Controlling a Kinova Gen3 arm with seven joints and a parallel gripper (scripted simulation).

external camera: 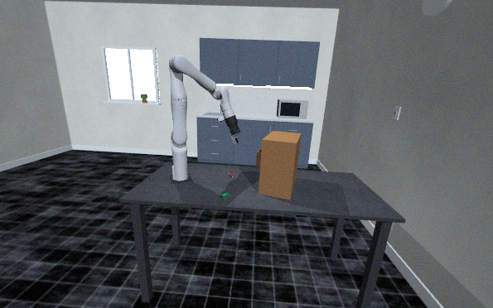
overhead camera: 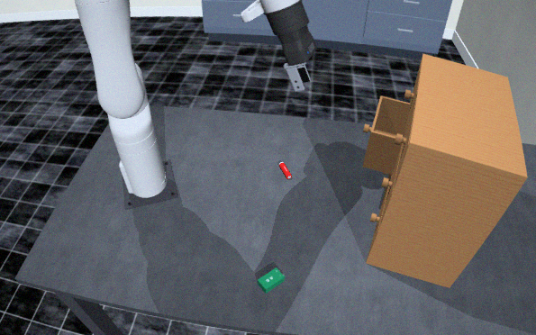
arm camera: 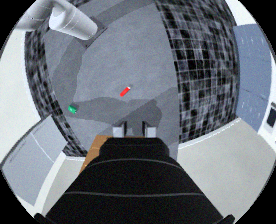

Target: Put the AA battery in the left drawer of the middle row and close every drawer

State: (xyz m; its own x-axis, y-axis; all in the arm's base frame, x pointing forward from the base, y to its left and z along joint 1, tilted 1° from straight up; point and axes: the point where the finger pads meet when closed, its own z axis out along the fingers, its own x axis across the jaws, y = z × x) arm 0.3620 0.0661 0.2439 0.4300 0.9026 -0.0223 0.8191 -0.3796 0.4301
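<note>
My gripper is now 30 mm past the AA battery, 30 mm to the left of it and 240 mm above it. From my hand the other things lie so: small green block (70 mm behind, 330 mm to the right, 240 mm below).
</note>
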